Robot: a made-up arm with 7 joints. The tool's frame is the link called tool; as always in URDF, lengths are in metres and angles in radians. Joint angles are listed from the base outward.
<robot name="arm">
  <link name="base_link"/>
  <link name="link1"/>
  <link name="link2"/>
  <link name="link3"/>
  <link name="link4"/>
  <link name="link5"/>
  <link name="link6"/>
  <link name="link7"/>
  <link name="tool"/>
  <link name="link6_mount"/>
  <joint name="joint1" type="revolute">
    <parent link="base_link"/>
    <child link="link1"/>
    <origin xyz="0.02 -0.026 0.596" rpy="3.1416 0 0"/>
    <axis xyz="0 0 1"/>
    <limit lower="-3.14" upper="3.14"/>
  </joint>
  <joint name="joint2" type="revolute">
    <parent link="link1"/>
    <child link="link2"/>
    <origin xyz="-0.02 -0.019 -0.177" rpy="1.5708 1.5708 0"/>
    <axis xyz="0 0 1"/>
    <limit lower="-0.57" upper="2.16"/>
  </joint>
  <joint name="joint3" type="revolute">
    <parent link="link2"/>
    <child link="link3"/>
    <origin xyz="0.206 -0.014 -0.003" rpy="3.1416 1.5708 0"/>
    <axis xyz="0 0 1"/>
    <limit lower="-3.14" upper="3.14"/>
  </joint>
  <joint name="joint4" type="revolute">
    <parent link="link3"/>
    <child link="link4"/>
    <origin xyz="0.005 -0.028 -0.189" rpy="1.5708 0 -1.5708"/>
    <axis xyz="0 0 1"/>
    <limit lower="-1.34" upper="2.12"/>
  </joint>
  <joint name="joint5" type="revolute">
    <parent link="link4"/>
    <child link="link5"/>
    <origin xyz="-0.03 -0.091 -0.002" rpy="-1.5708 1.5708 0"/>
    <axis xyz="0 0 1"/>
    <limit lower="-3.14" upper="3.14"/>
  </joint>
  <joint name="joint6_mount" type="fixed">
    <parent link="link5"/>
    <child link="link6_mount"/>
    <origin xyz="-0.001 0.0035 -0.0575" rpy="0 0 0"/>
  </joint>
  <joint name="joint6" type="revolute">
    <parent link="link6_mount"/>
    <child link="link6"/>
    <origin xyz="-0.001 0.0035 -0.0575" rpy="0 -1.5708 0"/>
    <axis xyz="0 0 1"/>
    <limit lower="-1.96" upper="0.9"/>
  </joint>
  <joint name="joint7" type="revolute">
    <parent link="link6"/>
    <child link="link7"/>
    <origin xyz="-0.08 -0.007 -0.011" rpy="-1.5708 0 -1.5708"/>
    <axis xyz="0 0 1"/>
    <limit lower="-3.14" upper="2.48"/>
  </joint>
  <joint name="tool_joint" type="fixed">
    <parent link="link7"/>
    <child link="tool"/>
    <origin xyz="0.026 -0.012 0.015" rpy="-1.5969 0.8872 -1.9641"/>
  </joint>
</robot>
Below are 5 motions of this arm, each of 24 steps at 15 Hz.
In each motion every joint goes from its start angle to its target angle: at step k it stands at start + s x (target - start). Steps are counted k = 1, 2, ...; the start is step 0. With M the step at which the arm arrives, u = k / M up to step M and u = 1 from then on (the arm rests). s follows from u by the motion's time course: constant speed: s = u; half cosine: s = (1 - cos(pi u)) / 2; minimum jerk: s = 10 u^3 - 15 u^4 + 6 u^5.
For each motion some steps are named. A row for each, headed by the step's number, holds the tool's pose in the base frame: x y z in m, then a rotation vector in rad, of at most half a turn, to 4 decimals.
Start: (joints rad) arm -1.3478 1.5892 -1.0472 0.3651 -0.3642 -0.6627 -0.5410
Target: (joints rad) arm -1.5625 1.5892 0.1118 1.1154 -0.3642 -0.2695 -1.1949
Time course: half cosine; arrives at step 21
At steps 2, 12, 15, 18, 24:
2: 0.0869 0.6243 0.7345 -0.6521 -0.6159 0.3570
12: -0.0059 0.5768 0.5999 -0.9646 -0.8643 0.9520
15: 0.0045 0.5448 0.5578 -1.1834 -0.8647 1.0642
18: 0.0230 0.5211 0.5367 -1.3578 -0.8425 1.0937
24: 0.0315 0.5126 0.5313 -1.4228 -0.8304 1.0932

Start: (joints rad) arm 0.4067 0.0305 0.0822 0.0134 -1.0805 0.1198 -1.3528
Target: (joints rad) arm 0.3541 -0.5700 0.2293 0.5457 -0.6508 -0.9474 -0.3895
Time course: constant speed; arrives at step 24
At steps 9, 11, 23, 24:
9: -0.1012 0.0288 1.4355 -0.3585 -1.7438 -1.8175
11: -0.1248 0.0332 1.4313 -0.3791 -1.7465 -1.9912
23: -0.2674 0.0504 1.3789 0.2979 1.1899 2.6155
24: -0.2790 0.0512 1.3723 0.2725 1.0991 2.6012

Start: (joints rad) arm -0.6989 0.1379 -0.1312 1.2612 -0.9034 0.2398 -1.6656
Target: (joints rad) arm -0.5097 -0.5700 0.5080 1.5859 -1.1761 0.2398 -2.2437
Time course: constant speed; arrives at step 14
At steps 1, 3, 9, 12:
1: 0.2139 0.1867 1.2601 -0.0790 -0.1393 0.2716
3: 0.2020 0.1324 1.2772 0.0284 -0.1063 0.1629
9: 0.1354 -0.0389 1.2964 0.4547 -0.0344 -0.1177
12: 0.0863 -0.1222 1.2831 0.7191 -0.0170 -0.2178

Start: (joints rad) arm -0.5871 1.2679 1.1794 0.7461 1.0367 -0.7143 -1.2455
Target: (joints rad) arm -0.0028 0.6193 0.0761 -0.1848 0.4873 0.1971 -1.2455
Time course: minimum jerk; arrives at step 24
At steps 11, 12, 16, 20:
11: 0.5657 0.1409 1.0736 -2.5556 -1.6467 -0.5464
12: 0.5495 0.1243 1.1156 -2.4744 -1.5564 -0.7254
16: 0.4493 0.0514 1.2590 -2.0608 -1.2740 -1.2495
20: 0.3625 0.0074 1.3246 -1.7586 -1.1743 -1.4538

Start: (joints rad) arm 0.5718 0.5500 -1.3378 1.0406 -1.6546 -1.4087 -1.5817
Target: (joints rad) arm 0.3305 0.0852 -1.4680 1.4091 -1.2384 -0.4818 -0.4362
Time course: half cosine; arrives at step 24
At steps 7, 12, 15, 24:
7: 0.3935 -0.0025 1.2114 0.6272 0.4202 -1.1451
12: 0.3326 0.1000 1.2533 0.1442 0.0595 -0.7471
15: 0.2775 0.1623 1.2649 -0.1470 -0.2156 -0.5138
24: 0.1697 0.2451 1.2541 -0.5800 -0.7270 -0.1591

